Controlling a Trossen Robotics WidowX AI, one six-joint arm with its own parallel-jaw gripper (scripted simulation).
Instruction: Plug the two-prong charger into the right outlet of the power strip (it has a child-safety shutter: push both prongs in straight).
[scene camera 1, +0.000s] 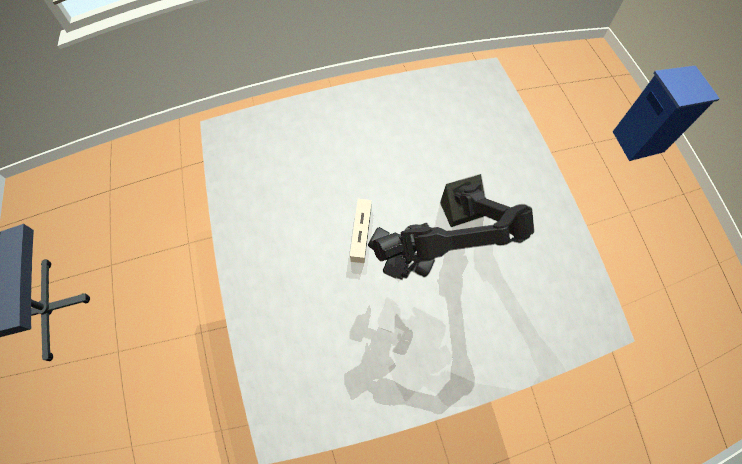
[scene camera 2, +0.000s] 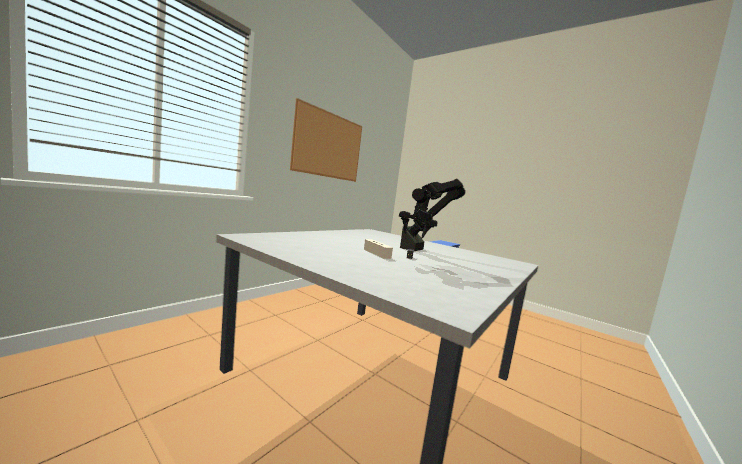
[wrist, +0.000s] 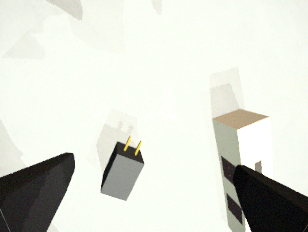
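A charger (wrist: 123, 168) is visible. My gripper (scene camera 1: 394, 262), visible also in the wrist view as the gripper (wrist: 156, 168), is open and holds nothing.
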